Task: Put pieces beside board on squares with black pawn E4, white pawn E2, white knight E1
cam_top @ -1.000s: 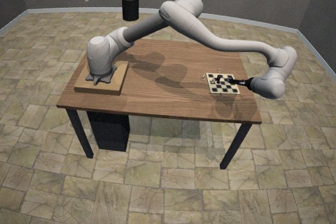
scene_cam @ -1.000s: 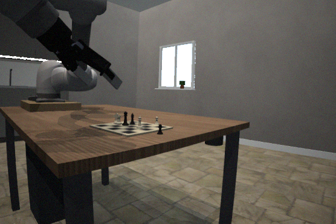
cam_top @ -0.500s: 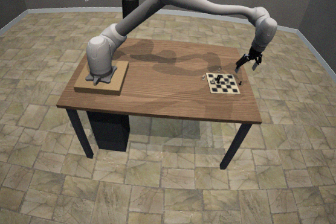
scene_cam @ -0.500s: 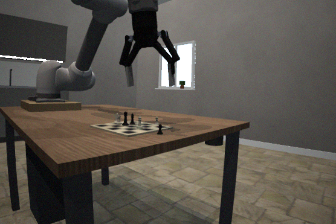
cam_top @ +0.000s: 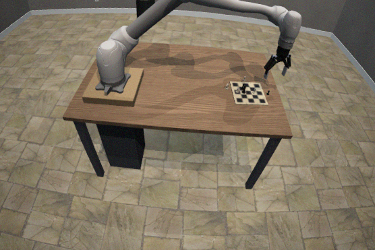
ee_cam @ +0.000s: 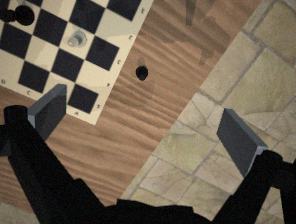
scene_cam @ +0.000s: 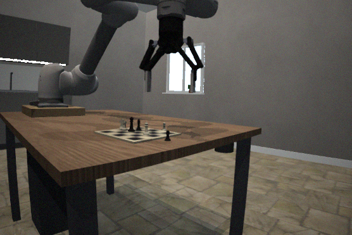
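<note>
Right now the black pawn is 14 cm below my hand. Also, from my hand: white pawn 16 cm behind, 12 cm to the left, 14 cm below; then chessboard 14 cm behind, 2 cm to the right, 15 cm below; then pale pawn 10 cm behind, 1 cm to the right, 13 cm below.
</note>
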